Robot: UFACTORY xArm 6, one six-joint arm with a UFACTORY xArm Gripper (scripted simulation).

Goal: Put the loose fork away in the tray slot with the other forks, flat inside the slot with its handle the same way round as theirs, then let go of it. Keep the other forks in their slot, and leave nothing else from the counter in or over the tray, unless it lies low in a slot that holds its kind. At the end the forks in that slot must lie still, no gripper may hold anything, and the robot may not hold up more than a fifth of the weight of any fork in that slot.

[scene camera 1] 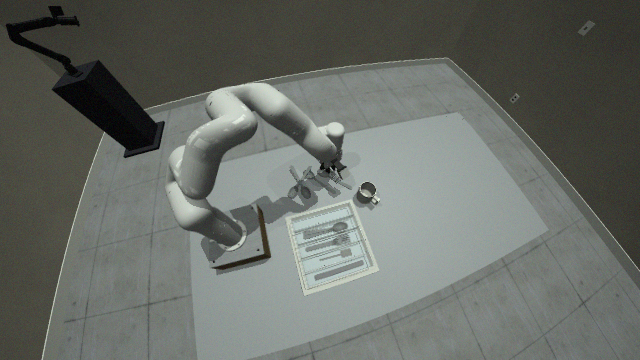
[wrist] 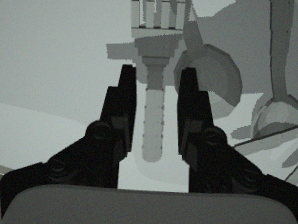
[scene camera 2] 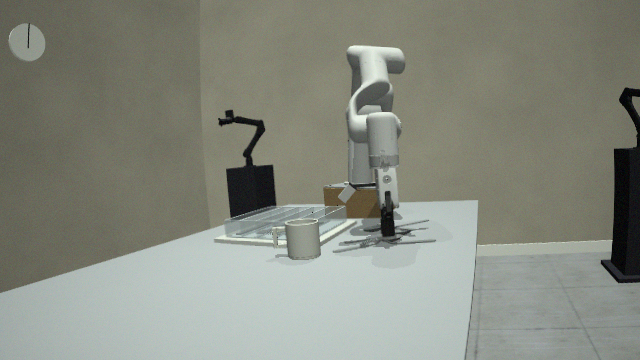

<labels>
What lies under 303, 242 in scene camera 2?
A white mug.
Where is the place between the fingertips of my gripper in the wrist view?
At 157, 85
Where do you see a clear cutlery tray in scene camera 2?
At 244, 226
</labels>
